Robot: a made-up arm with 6 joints. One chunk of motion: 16 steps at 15 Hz.
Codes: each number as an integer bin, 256 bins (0 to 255) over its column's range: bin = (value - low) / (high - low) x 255, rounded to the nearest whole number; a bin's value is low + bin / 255 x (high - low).
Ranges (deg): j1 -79..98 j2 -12..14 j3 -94..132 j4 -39..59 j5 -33..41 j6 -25..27
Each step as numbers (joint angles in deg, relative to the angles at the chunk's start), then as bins.
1 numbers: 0.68 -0.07 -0.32 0.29 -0.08 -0.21
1 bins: 115 117 106 102 113 122
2 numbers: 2.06 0.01 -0.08 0.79 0.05 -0.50
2 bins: 117 118 106 104 114 120
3 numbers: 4.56 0.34 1.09 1.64 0.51 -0.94
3 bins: 120 121 107 106 115 118
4 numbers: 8.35 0.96 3.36 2.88 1.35 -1.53
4 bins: 126 127 110 109 118 115
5 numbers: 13.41 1.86 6.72 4.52 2.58 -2.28
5 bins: 133 136 114 113 123 111
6 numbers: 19.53 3.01 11.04 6.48 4.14 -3.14
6 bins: 142 147 119 118 128 107
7 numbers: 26.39 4.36 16.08 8.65 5.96 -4.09
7 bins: 152 160 124 124 134 103
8 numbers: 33.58 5.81 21.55 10.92 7.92 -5.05
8 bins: 162 175 130 130 141 98
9 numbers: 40.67 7.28 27.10 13.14 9.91 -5.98
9 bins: 172 189 137 136 148 93
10 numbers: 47.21 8.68 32.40 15.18 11.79 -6.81
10 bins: 182 203 143 141 154 89
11 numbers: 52.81 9.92 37.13 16.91 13.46 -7.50
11 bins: 190 215 148 145 160 86
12 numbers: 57.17 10.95 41.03 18.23 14.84 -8.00
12 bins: 196 225 152 149 165 83
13 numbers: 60.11 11.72 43.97 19.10 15.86 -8.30
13 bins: 200 233 156 151 168 82
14 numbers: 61.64 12.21 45.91 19.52 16.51 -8.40
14 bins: 203 237 158 152 171 81
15 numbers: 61.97 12.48 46.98 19.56 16.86 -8.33
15 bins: 203 240 159 152 172 82
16 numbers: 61.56 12.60 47.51 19.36 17.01 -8.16
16 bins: 203 241 160 152 172 83
